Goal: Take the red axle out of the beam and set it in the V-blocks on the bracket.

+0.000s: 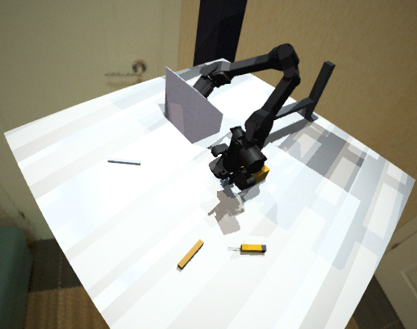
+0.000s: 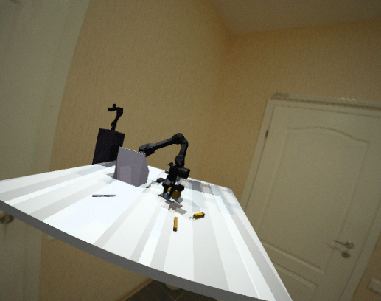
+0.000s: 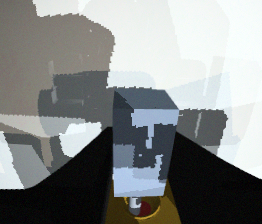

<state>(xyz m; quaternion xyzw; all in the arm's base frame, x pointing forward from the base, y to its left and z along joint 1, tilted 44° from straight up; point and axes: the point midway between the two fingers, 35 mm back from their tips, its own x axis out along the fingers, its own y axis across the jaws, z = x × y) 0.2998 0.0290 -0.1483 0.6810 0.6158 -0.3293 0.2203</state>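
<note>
Right now the yellow beam is 1 cm ahead of my gripper tip, 10 cm to the left of it and 1 cm above it. Also, from my gripper tip: grey-blue block (2 cm to the left, 1 cm above); wooden bar (13 cm ahead, 27 cm to the right, 1 cm below); yellow-handled tool (22 cm ahead, 12 cm to the right, 1 cm below).
</note>
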